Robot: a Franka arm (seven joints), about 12 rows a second.
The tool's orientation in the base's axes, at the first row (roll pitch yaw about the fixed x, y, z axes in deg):
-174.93 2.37 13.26
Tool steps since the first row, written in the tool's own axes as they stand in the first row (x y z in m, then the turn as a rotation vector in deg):
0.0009 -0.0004 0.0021 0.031 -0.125 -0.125
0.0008 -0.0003 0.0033 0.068 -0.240 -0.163
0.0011 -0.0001 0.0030 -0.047 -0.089 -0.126
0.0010 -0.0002 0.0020 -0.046 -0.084 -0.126
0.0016 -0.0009 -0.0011 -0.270 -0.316 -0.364
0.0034 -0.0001 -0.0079 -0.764 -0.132 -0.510
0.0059 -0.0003 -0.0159 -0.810 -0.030 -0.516
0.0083 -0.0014 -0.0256 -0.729 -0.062 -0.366
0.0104 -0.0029 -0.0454 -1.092 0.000 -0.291
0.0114 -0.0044 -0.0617 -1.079 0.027 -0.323
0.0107 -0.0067 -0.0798 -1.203 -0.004 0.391
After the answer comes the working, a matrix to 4 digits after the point.
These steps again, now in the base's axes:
0.0007 0.0008 -0.0021 0.010 0.119 0.134
0.0005 0.0007 -0.0033 0.022 0.236 0.181
0.0009 0.0006 -0.0030 -0.058 0.066 0.135
0.0008 0.0006 -0.0020 -0.056 0.061 0.135
0.0014 0.0012 0.0011 -0.312 0.217 0.401
0.0038 0.0003 0.0077 -0.742 -0.086 0.551
0.0066 0.0004 0.0156 -0.763 -0.196 0.550
0.0093 0.0013 0.0253 -0.701 -0.135 0.400
0.0122 0.0017 0.0450 -1.044 -0.273 0.335
0.0138 0.0022 0.0613 -1.024 -0.298 0.364
0.0137 0.0028 0.0796 -1.194 -0.242 -0.339

The tool's axes in the first row as the columns of a matrix, in the base's axes (rounded; the answer above uses it unrounded):
0.9725 0.2249 -0.0604
0.2292 -0.9704 0.0766
-0.0414 -0.0883 -0.9952

